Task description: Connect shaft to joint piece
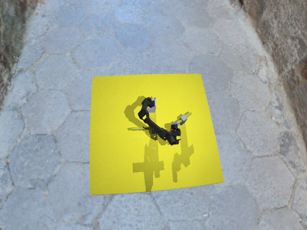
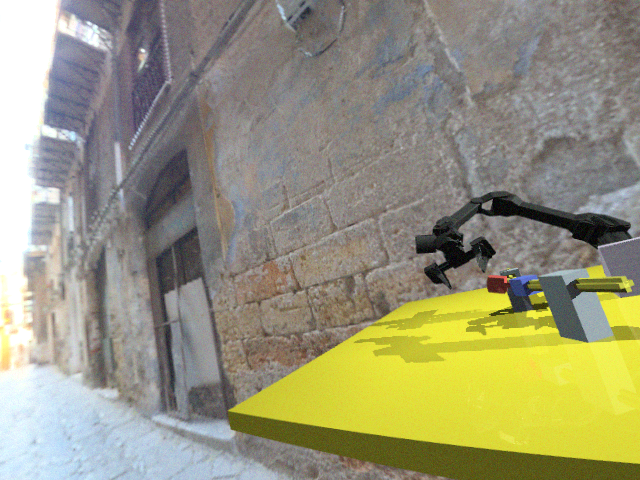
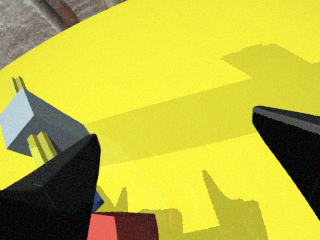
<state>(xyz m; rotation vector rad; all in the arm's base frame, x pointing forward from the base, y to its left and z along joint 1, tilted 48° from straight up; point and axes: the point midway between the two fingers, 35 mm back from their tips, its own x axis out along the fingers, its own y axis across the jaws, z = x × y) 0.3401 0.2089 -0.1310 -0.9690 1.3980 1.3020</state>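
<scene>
Now: gripper tip 60 mm to the left of the red joint piece, 60 mm past it and 30 mm above it.
</scene>
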